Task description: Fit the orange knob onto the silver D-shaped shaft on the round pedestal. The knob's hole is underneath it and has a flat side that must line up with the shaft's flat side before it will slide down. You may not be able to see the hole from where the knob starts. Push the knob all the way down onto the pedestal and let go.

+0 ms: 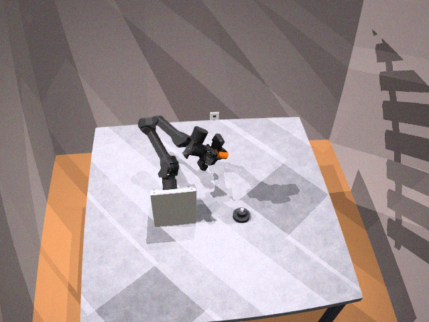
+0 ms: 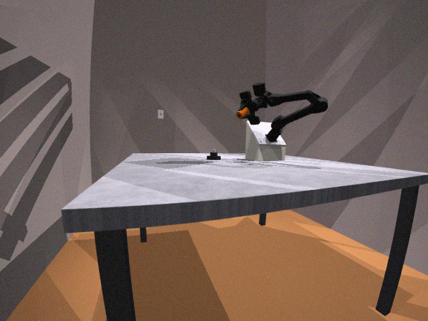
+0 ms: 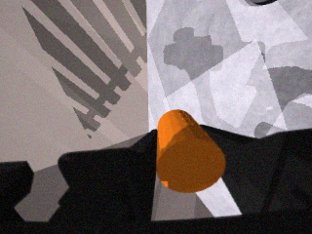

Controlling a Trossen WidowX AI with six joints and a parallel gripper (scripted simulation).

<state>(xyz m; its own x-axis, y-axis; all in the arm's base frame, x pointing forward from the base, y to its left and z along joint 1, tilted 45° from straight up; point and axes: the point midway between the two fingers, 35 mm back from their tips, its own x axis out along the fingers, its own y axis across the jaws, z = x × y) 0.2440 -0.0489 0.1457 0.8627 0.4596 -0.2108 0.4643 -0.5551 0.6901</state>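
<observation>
The orange knob is 3 cm behind my gripper tip, 2 cm above it and 1 cm to the right of it. From my gripper tip the other things lie so: dark round pedestal: 22 cm below, 19 cm to the right, 6 cm ahead.
</observation>
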